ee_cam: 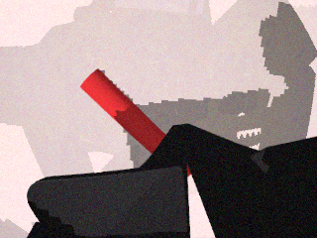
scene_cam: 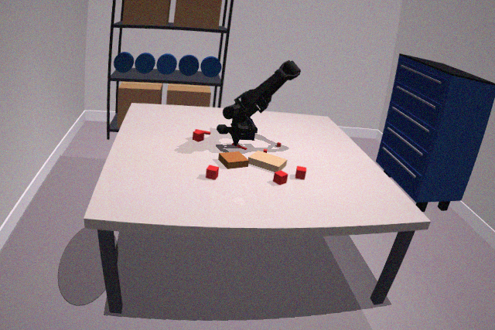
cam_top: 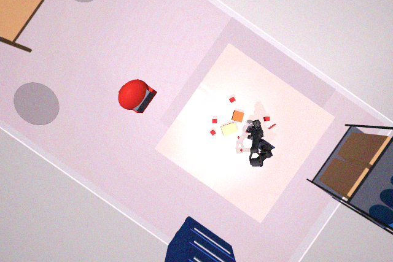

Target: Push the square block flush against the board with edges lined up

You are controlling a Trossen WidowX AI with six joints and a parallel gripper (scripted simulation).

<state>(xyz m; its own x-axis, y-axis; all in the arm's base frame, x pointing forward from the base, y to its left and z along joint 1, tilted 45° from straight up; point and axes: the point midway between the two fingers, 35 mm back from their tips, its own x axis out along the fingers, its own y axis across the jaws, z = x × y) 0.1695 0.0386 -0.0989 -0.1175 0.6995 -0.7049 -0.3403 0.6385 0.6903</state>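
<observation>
The orange square block is 19 cm ahead of my gripper tip, 1 cm to the right of it and 1 cm above it. Round my gripper tip: pale tan board: 17 cm ahead, 14 cm to the left, 1 cm above.
</observation>
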